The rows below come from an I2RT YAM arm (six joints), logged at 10 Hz.
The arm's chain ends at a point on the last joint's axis. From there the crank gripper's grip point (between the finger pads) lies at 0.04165 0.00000 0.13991 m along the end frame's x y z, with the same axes.
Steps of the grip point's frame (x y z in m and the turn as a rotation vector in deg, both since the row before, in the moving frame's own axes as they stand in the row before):
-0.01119 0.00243 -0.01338 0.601 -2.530 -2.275
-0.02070 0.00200 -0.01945 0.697 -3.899 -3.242
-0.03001 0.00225 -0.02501 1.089 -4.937 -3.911
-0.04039 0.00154 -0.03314 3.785 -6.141 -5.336
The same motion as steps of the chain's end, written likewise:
-0.00491 0.00544 -0.01507 0.601 -2.530 -2.275
-0.01098 0.00580 -0.02193 0.697 -3.899 -3.242
-0.01764 0.00736 -0.02802 1.089 -4.937 -3.911
-0.02461 0.01406 -0.03635 3.785 -6.141 -5.336

